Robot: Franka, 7 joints.
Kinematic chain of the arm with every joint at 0, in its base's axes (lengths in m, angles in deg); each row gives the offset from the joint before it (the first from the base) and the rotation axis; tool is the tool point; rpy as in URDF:
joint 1: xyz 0 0 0.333 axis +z
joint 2: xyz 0 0 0 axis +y
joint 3: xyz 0 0 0.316 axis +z
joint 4: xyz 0.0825 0 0 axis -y
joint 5: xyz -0.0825 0 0.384 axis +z
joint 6: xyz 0 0 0 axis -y
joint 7: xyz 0.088 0 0 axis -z
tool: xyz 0 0 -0.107 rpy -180 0 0
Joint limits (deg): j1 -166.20..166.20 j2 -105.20..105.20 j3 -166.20..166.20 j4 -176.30..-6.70 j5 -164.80..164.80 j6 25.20..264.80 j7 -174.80..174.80
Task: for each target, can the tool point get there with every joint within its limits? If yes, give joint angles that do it. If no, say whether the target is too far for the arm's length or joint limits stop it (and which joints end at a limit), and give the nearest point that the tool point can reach.
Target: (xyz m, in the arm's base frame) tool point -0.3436 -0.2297 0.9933
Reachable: yes | joints 65.14 -13.49 107.47 -43.29 -60.02 215.34 -142.05
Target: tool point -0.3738 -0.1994 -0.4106
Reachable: no: joint limits stop it (at a limit: joint 2) | nearest point -0.3600 -0.1920 -0.3459 | short by 0.067 m
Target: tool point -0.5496 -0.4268 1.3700
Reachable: no: too far | nearest point -0.3776 -0.2932 1.0454 | short by 0.391 m
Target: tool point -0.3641 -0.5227 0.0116
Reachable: yes | joints -122.76 59.50 2.94 -95.32 57.56 168.10 139.94
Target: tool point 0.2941 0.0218 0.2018
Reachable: yes | joints -79.12 23.93 95.65 -162.69 -81.69 85.20 77.83
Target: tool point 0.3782 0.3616 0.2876
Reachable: yes | joints 77.93 35.18 -24.77 -129.73 52.07 239.31 68.50
